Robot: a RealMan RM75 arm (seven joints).
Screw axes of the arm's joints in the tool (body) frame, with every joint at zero. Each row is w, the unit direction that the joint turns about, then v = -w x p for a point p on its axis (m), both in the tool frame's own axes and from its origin. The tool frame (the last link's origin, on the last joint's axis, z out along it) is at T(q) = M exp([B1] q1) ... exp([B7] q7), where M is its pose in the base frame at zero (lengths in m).
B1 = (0, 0, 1, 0.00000, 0.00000, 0.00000)
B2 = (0, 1, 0, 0.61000, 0.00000, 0.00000)
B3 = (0, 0, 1, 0.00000, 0.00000, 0.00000)
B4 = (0, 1, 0, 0.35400, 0.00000, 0.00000)
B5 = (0, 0, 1, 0.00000, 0.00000, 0.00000)
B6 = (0, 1, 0, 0.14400, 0.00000, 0.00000)
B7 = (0, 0, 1, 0.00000, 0.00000, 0.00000)
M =
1 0 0 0.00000
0 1 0 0.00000
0 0 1 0.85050
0 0 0 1
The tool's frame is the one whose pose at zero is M.
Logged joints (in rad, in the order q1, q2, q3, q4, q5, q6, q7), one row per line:
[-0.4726 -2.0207 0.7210 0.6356 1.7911 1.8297 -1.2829]
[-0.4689 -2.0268 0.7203 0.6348 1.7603 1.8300 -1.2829]
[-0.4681 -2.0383 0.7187 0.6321 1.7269 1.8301 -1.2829]
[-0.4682 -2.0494 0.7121 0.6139 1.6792 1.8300 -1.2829]
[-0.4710 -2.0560 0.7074 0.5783 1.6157 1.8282 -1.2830]
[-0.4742 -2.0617 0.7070 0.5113 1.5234 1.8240 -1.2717]
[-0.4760 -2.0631 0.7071 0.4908 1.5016 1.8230 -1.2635]
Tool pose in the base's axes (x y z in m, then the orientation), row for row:
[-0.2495 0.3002 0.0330 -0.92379 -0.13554 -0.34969 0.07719]
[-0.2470 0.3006 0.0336 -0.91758 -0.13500 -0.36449 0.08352]
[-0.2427 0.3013 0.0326 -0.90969 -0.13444 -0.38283 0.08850]
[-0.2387 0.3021 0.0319 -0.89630 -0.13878 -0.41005 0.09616]
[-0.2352 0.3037 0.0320 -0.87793 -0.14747 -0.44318 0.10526]
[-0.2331 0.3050 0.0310 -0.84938 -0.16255 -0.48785 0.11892]
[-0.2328 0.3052 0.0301 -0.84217 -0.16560 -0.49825 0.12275]
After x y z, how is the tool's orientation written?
As a quaternion, x y z w.
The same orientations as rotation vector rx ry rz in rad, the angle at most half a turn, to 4 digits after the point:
[-2.7677 -0.4061 -1.0477]
[-2.7388 -0.4029 -1.0879]
[-2.7073 -0.4001 -1.1393]
[-2.6555 -0.4112 -1.2149]
[-2.5873 -0.4346 -1.3061]
[-2.4835 -0.4753 -1.4264]
[-2.4571 -0.4831 -1.4537]

